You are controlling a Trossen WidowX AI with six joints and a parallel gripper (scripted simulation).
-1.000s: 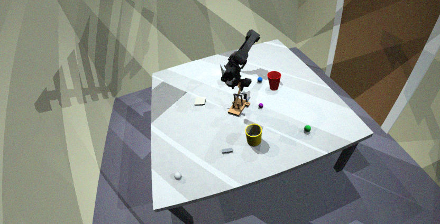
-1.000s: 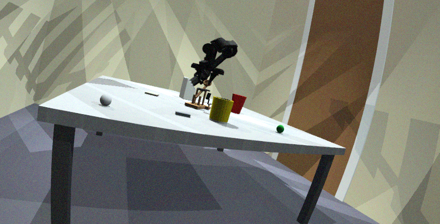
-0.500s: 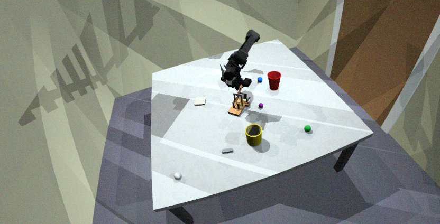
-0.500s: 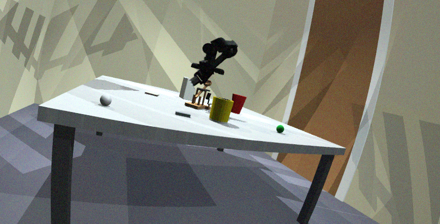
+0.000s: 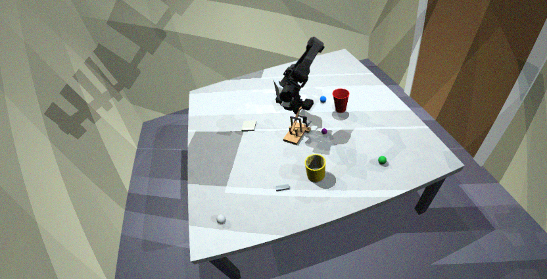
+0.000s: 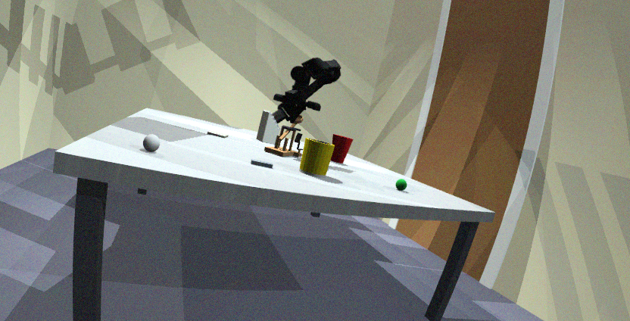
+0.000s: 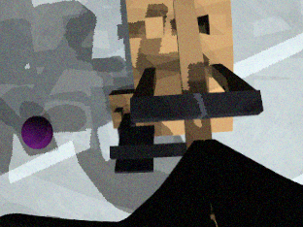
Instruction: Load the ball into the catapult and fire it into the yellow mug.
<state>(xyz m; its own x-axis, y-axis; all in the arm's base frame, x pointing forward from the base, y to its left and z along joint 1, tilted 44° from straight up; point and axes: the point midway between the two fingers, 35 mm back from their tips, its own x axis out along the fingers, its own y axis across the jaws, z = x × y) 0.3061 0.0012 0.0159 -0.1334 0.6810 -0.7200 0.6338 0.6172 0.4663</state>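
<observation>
My gripper tip is 50 mm above the wooden catapult and 20 mm to the right of it. Round my gripper tip: red cup 280 mm to the left, 90 mm below, 90 mm behind; purple ball 130 mm to the left, 110 mm below, 60 mm ahead; blue ball 210 mm to the left, 200 mm behind, 110 mm below.
</observation>
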